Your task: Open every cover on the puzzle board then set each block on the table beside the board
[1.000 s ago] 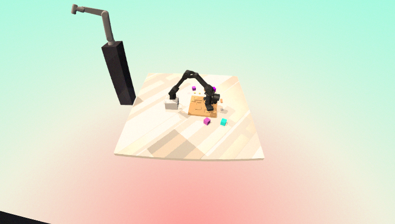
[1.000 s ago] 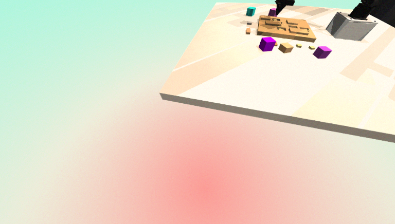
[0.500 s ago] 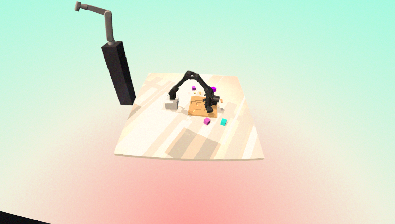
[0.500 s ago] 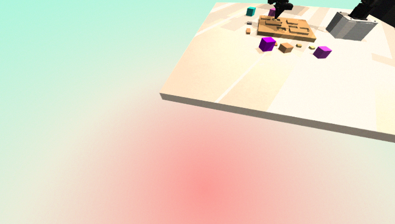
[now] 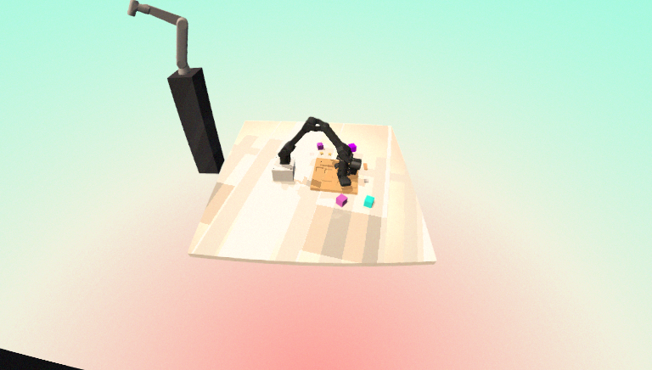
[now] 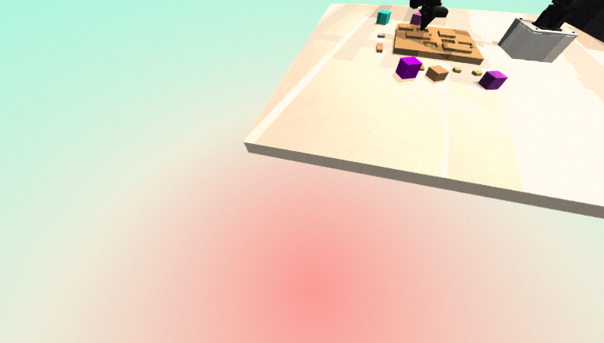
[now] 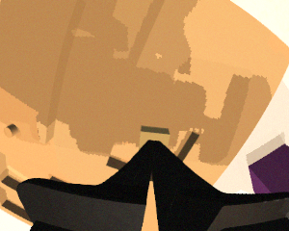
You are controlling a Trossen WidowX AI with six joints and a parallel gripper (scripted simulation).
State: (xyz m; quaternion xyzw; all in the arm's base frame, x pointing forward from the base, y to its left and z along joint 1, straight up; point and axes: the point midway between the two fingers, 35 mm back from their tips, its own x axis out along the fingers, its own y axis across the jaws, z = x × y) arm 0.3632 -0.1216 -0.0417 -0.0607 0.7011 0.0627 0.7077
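The magenta block is 10 mm behind my gripper tip and 140 mm to the right of it. Round my gripper tip: small grey piece 170 mm ahead, 50 mm to the left, 10 mm below; small orange piece 180 mm ahead, 190 mm to the left, 10 mm below; cyan block 150 mm ahead, 150 mm to the right.
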